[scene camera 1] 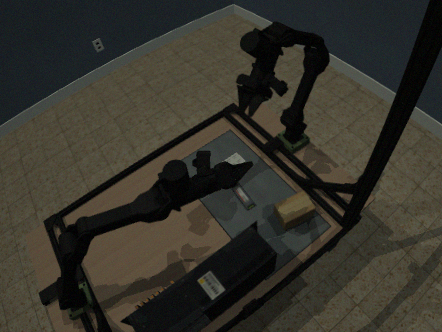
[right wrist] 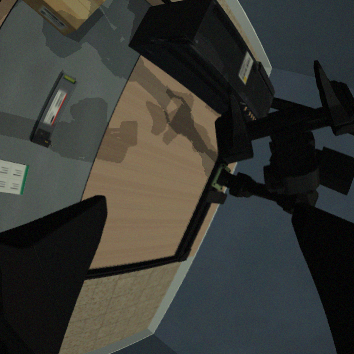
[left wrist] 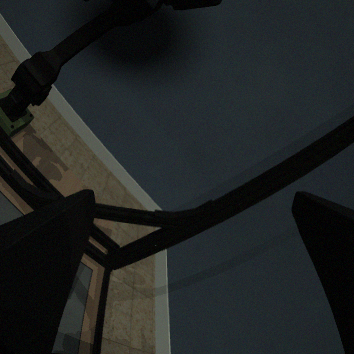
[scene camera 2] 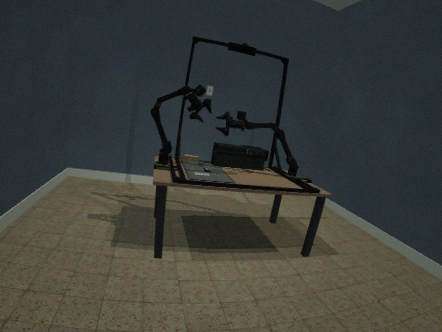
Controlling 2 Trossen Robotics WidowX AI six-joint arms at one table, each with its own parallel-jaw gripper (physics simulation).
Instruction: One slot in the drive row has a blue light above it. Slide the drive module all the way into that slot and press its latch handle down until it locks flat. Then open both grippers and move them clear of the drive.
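Pixels of known places: left gripper, between the fingertips: (scene camera 1: 247, 165) (right wrist: 273, 74) (left wrist: 198, 201) (scene camera 2: 215, 122); right gripper, between the fingertips: (scene camera 1: 245, 115) (right wrist: 204, 209) (scene camera 2: 207, 117); left arm's base, origin of its link: (scene camera 1: 77, 299) (right wrist: 221, 176) (scene camera 2: 291, 175); right arm's base, origin of its link: (scene camera 1: 293, 136) (left wrist: 11, 107) (scene camera 2: 162, 163).
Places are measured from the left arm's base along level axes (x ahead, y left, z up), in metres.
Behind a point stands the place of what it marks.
Observation:
The drive module (scene camera 1: 244, 196) @(x 0.703, y 0.057, z -0.015 m) (scene camera 2: 206, 169) @(x 0.702, y 0.072, z -0.021 m) (right wrist: 55, 107) @(x 0.698, y 0.068, z -0.015 m) lies flat on the grey mat (scene camera 1: 222, 141) @(x 0.769, y 0.342, z -0.024 m) (right wrist: 50, 200) @(x 0.621, y 0.243, z -0.024 m), its label up and a green tab at one end. The black drive chassis (scene camera 1: 240, 255) @(x 0.552, y -0.185, z 0.149 m) (scene camera 2: 239, 156) @(x 0.427, y -0.149, z 0.072 m) (right wrist: 175, 35) @(x 0.646, y -0.118, z 0.131 m) stands on the table. Orange tabs show along its side in scene camera 1. The blue light and the slot openings cannot be made out. My left gripper (scene camera 1: 244, 169) @(x 0.673, y -0.041, z 0.320 m) (scene camera 2: 219, 124) @(x 0.673, y -0.041, z 0.320 m) (left wrist: 198, 201) @(x 0.673, y -0.041, z 0.320 m) (right wrist: 273, 74) @(x 0.673, y -0.041, z 0.320 m) is open and empty, high above the table. My right gripper (scene camera 1: 246, 114) @(x 0.752, y 0.090, z 0.349 m) (scene camera 2: 206, 116) @(x 0.752, y 0.090, z 0.349 m) (right wrist: 204, 209) @(x 0.752, y 0.090, z 0.349 m) is open and empty, high up, apart from the module.
A cardboard box (scene camera 1: 295, 210) @(x 0.805, y -0.113, z 0.036 m) (scene camera 2: 191, 159) @(x 0.814, y -0.059, z 0.014 m) (right wrist: 70, 12) @(x 0.785, y -0.071, z 0.035 m) stands on the mat near the chassis. A white card (scene camera 1: 234, 159) @(x 0.762, y 0.230, z -0.023 m) (scene camera 2: 202, 174) @(x 0.739, y 0.228, z -0.024 m) (right wrist: 12, 177) @(x 0.721, y 0.218, z -0.023 m) lies beyond the module's dark end. Black rails edge the table, and a tall black frame post (scene camera 1: 395, 120) @(x 0.928, y -0.243, z 0.514 m) (scene camera 2: 282, 95) @(x 0.081, y -0.322, z 0.656 m) (left wrist: 250, 185) @(x 0.931, y -0.223, z 0.344 m) rises beside it.

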